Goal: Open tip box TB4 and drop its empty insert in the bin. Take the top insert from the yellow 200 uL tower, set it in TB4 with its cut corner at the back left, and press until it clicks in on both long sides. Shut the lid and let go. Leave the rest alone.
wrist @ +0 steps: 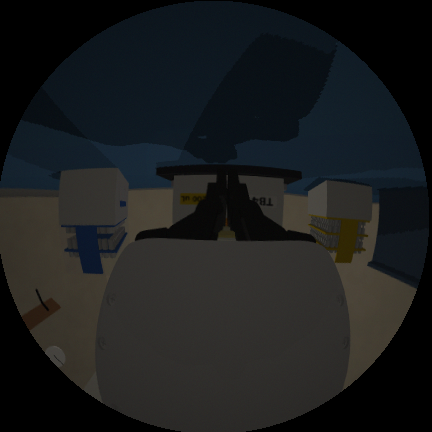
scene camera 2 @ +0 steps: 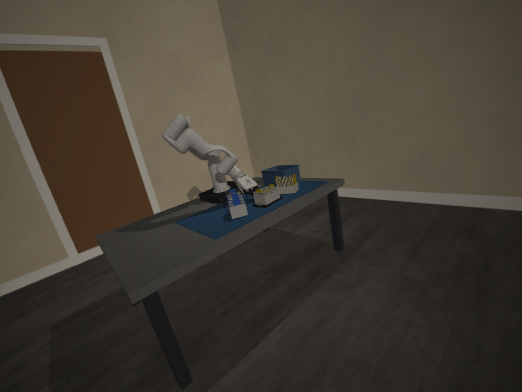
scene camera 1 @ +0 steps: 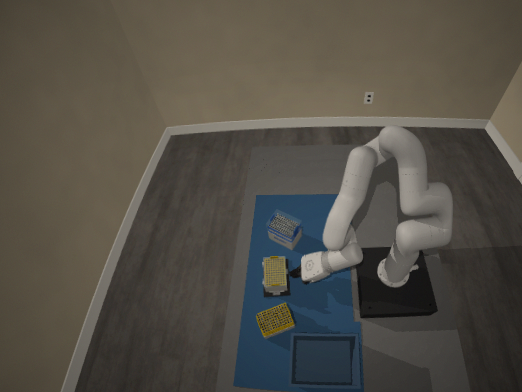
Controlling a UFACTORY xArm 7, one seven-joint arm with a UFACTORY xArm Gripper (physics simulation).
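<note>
Tip box TB4 stands upright in a black holder. A yellow grid shows on its top in scene camera 1; whether a clear lid covers it is too small to tell. My gripper is shut and empty, its fingertips in front of TB4's label side. A narrow gap shows in scene camera 1; contact is unclear in the wrist view. The yellow 200 uL tower stands beside TB4, with stacked yellow inserts. The bin is beyond the tower.
A blue tower stands on TB4's other side, at an angle. The towers, TB4 and the bin are on a blue mat. The arm's black base plate is beside the mat.
</note>
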